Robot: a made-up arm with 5 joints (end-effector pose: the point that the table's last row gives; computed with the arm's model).
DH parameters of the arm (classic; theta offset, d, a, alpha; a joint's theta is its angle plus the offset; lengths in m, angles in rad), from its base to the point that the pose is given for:
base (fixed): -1.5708 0.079 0 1.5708
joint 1: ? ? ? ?
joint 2: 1.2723 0 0.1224 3.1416
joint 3: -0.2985 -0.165 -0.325 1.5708
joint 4: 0 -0.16 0.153 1.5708
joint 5: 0 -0.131 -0.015 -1.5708
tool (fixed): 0 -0.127 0 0
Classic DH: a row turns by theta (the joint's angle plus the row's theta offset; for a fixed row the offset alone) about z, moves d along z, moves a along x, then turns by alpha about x.
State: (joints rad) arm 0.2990 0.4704 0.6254 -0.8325 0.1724
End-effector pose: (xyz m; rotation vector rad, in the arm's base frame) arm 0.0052 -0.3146 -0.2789 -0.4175 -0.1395 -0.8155
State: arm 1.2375 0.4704 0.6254 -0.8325 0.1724
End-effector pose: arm 0.0052 -0.4746 0.1212 -1.2978 -0.5285 -0.7117
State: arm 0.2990 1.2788 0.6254 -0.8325 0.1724
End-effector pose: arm 0.1954 -0.3014 -0.2362 -0.0624 -0.8900 -0.7046
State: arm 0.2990 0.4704 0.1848 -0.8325 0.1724
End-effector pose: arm 0.1341 -0.3276 -0.3213 -0.2290 -0.5524 -0.7663
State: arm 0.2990 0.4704 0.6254 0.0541 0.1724
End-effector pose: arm -0.0461 -0.1501 -0.3212 -0.2901 -0.0093 0.0556
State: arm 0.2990 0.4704 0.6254 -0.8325 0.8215
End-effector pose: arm 0.0602 -0.3616 -0.2414 -0.6719 -0.7415 -0.6555
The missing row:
joint 1: -1.5708 -0.048 0.19 -1.5708
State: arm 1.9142 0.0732 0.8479 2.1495 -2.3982
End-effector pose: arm -0.2133 0.1295 0.2146 0.8642 -1.8388 0.0968
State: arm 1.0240 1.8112 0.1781 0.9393 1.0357
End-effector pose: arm 0.3098 -0.2231 -0.1947 -0.6394 -1.5921 2.3472
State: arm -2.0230 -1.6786 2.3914 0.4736 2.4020
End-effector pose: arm 0.1581 0.3194 0.3069 1.3935 1.4913 1.2506
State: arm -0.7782 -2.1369 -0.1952 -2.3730 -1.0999
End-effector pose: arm -0.1421 -0.2323 -0.0872 -0.9804 1.9058 -1.8299
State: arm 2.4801 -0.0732 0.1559 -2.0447 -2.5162
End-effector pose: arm -0.0923 0.1031 0.4440 0.3368 -0.3656 -1.2987
